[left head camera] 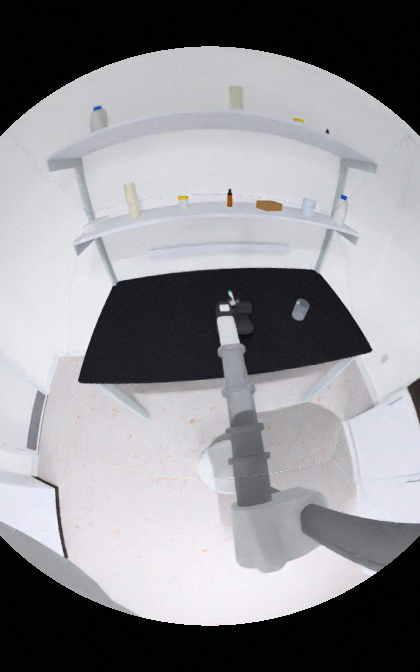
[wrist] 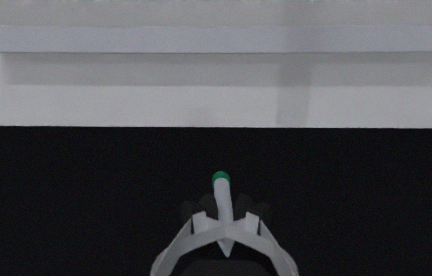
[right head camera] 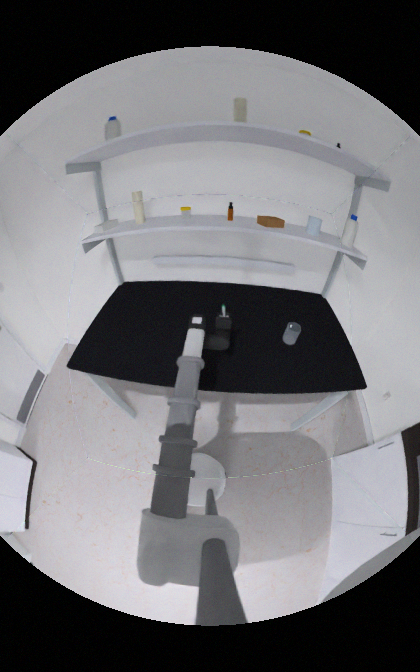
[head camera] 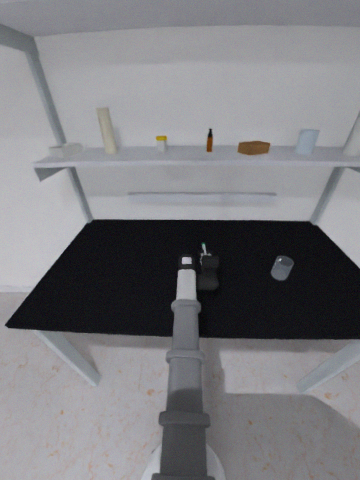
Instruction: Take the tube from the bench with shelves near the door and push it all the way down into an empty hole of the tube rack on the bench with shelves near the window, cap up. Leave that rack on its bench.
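Places are measured from the robot's base along level axes (x ahead, y left, z up), in centimetres.
Where they show: gripper, between the fingertips: (wrist: 225, 209) (head camera: 205, 251).
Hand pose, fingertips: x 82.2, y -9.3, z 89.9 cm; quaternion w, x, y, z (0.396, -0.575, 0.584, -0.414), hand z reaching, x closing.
Note:
After its pixels a point has its place.
The tube (head camera: 204, 247) @(x 84.5, y -9.1, z 90.5 cm) (left head camera: 231, 295) (right head camera: 223, 310) (wrist: 223, 192) @(x 84.3, y -9.1, z 90.5 cm), white with a green cap and a pointed lower end, is at the black bench top (head camera: 120, 280) @(x 62.5, y 30.1, z 88.7 cm) (left head camera: 160, 330) (right head camera: 145, 335). In the wrist view its cap points away from me, toward the wall. My gripper (head camera: 205, 255) @(x 82.2, y -9.3, z 89.9 cm) (left head camera: 233, 302) (right head camera: 224, 316) (wrist: 225, 209) @(x 82.2, y -9.3, z 89.9 cm) is shut on the tube, with a dark fingertip pad against each side below the cap. Whether the tube touches the bench top is hard to tell. The tube rack does not show in these views.
A clear beaker (head camera: 282, 268) @(x 64.6, y -40.5, z 96.1 cm) (left head camera: 300, 309) (right head camera: 291, 333) stands on the bench, right of my gripper. A shelf (head camera: 190, 156) @(x 91.4, y -0.9, z 134.4 cm) above the bench holds a brown bottle (head camera: 210, 141) @(x 99.8, y -9.7, z 138.7 cm), a yellow-capped jar (head camera: 161, 144) @(x 101.1, y 12.3, z 137.5 cm) and other things. Cabinets (right head camera: 370, 480) stand at the right.

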